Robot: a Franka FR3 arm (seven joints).
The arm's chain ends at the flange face. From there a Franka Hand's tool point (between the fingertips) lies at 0.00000 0.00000 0.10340 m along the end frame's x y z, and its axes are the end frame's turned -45 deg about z.
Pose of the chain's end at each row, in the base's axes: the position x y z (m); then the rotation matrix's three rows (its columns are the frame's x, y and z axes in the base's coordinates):
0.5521 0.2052 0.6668; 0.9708 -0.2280 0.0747; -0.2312 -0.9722 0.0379; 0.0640 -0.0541 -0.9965
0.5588 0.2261 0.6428; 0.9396 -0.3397 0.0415; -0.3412 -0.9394 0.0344; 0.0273 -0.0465 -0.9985
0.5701 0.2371 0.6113; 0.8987 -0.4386 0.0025; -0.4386 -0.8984 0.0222; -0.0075 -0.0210 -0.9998
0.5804 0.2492 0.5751; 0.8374 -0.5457 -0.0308; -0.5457 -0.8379 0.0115; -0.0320 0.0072 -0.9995
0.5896 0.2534 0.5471; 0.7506 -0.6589 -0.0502; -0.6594 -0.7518 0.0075; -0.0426 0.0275 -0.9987
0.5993 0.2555 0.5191; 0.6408 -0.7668 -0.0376; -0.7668 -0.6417 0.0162; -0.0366 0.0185 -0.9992
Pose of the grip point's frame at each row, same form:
0.5598 0.2091 0.5638; 0.8477 0.5252 0.0747; 0.5240 -0.8509 0.0379; 0.0835 0.0070 -0.9965
0.5631 0.2297 0.5396; 0.9046 0.4242 0.0415; 0.4230 -0.9055 0.0344; 0.0522 -0.0136 -0.9985
0.5704 0.2394 0.5079; 0.9456 0.3253 0.0025; 0.3251 -0.9454 0.0222; 0.0095 -0.0202 -0.9998
0.5772 0.2504 0.4718; 0.9780 0.2063 -0.0308; 0.2066 -0.9784 0.0115; -0.0277 -0.0175 -0.9995
0.5844 0.2542 0.4438; 0.9967 0.0648 -0.0502; 0.0653 -0.9979 0.0075; -0.0496 -0.0107 -0.9987
0.5954 0.2572 0.4158; 0.9953 -0.0891 -0.0376; -0.0885 -0.9960 0.0162; -0.0390 -0.0128 -0.9992

